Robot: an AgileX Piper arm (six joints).
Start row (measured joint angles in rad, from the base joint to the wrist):
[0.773, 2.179, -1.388, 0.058, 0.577, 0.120]
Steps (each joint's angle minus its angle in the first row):
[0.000, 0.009, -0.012, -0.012, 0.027, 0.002]
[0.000, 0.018, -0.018, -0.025, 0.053, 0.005]
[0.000, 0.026, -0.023, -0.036, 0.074, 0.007]
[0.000, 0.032, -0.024, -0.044, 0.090, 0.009]
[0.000, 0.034, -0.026, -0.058, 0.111, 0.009]
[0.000, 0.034, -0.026, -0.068, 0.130, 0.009]
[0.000, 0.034, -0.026, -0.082, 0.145, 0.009]
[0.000, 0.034, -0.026, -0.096, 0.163, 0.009]
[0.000, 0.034, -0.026, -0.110, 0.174, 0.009]
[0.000, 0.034, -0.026, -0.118, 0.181, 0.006]
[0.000, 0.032, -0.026, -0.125, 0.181, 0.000]
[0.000, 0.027, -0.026, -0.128, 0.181, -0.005]
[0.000, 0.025, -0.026, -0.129, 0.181, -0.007]
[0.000, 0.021, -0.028, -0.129, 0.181, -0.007]
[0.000, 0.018, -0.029, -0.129, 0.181, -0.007]
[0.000, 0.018, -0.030, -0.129, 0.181, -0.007]
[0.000, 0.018, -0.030, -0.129, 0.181, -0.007]
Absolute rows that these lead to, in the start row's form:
[0.773, 2.188, -1.400, 0.046, 0.604, 0.122]
[0.773, 2.197, -1.406, 0.033, 0.630, 0.125]
[0.773, 2.205, -1.411, 0.022, 0.651, 0.127]
[0.773, 2.211, -1.412, 0.014, 0.667, 0.129]
[0.773, 2.213, -1.414, 0.000, 0.688, 0.129]
[0.773, 2.213, -1.414, -0.010, 0.707, 0.129]
[0.773, 2.213, -1.414, -0.024, 0.722, 0.129]
[0.773, 2.213, -1.414, -0.038, 0.740, 0.129]
[0.773, 2.213, -1.414, -0.052, 0.751, 0.129]
[0.773, 2.213, -1.414, -0.060, 0.758, 0.126]
[0.773, 2.211, -1.414, -0.067, 0.758, 0.120]
[0.773, 2.206, -1.414, -0.070, 0.758, 0.115]
[0.773, 2.204, -1.414, -0.071, 0.758, 0.113]
[0.773, 2.200, -1.416, -0.071, 0.758, 0.113]
[0.773, 2.197, -1.417, -0.071, 0.758, 0.113]
[0.773, 2.197, -1.418, -0.071, 0.758, 0.113]
[0.773, 2.197, -1.418, -0.071, 0.758, 0.113]

